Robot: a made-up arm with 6 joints.
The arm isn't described. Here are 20 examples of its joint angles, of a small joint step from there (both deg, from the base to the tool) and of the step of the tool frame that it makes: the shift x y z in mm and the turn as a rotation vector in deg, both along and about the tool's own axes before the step.
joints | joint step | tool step
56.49 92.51 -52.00 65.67 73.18 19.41 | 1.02 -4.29 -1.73 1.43 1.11 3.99 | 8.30 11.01 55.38 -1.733 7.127 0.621
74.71 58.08 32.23 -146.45 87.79 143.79 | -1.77 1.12 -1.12 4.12 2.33 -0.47 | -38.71 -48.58 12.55 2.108 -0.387 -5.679
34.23 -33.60 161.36 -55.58 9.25 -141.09 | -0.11 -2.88 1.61 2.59 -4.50 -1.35 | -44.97 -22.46 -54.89 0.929 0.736 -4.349
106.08 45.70 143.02 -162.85 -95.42 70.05 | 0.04 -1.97 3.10 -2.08 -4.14 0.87 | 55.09 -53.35 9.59 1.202 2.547 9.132
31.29 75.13 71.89 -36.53 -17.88 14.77 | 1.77 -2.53 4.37 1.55 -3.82 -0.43 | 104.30 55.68 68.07 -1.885 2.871 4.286
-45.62 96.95 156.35 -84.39 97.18 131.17 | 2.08 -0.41 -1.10 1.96 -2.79 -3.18 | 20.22 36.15 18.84 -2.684 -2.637 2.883
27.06 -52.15 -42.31 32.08 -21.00 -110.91 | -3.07 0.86 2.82 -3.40 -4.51 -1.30 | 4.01 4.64 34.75 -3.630 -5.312 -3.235
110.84 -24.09 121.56 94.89 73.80 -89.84 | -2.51 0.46 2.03 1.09 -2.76 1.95 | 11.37 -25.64 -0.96 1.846 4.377 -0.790
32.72 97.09 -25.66 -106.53 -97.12 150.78 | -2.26 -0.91 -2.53 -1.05 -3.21 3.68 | 8.38 30.82 30.49 -4.956 2.229 -1.026
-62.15 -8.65 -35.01 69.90 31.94 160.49 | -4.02 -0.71 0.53 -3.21 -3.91 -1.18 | 70.02 37.98 50.67 -4.806 -4.226 6.696
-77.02 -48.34 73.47 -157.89 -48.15 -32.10 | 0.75 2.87 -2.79 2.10 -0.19 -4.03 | 26.87 49.55 115.59 -5.581 -4.478 0.959
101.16 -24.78 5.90 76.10 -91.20 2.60 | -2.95 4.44 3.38 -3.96 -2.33 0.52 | 28.75 -15.37 30.15 4.944 0.943 2.713
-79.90 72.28 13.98 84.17 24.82 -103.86 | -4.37 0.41 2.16 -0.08 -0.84 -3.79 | -93.20 44.92 69.80 -4.049 -6.397 -1.978
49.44 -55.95 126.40 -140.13 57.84 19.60 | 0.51 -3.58 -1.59 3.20 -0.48 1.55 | 74.91 22.47 -22.35 0.265 1.845 3.979
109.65 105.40 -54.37 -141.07 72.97 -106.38 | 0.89 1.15 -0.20 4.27 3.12 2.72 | 5.51 4.52 -25.44 5.403 4.181 3.405
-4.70 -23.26 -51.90 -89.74 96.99 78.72 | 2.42 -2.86 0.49 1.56 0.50 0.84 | -24.37 13.90 22.35 -1.868 -2.856 1.984
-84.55 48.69 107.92 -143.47 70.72 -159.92 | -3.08 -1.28 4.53 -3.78 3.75 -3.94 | -65.55 37.89 -27.46 -0.097 -8.535 -0.387
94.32 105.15 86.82 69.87 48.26 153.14 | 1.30 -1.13 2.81 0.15 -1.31 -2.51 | 17.88 -22.62 -68.53 1.930 0.255 1.038
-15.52 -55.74 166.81 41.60 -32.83 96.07 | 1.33 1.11 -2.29 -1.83 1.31 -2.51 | 42.29 -18.82 27.10 -1.896 -2.548 1.771
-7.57 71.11 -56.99 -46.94 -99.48 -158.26 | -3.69 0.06 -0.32 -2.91 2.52 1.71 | -1.52 28.67 -3.14 2.653 3.761 -4.929
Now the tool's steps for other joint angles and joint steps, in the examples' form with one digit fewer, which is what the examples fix.
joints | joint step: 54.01 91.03 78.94 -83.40 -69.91 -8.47 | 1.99 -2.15 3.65 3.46 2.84 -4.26
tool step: 74.7 -27.9 -43.3 -1.94 2.73 -0.96
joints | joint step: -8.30 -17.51 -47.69 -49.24 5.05 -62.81 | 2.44 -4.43 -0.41 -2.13 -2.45 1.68
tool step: -3.7 58.1 -43.1 4.60 0.41 0.71
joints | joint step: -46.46 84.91 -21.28 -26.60 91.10 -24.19 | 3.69 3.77 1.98 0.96 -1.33 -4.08
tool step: 44.7 34.1 -92.1 4.19 -2.35 2.95
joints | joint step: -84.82 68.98 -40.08 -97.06 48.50 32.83 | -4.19 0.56 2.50 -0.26 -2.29 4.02
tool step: 3.8 -43.9 24.2 4.24 -0.15 0.60
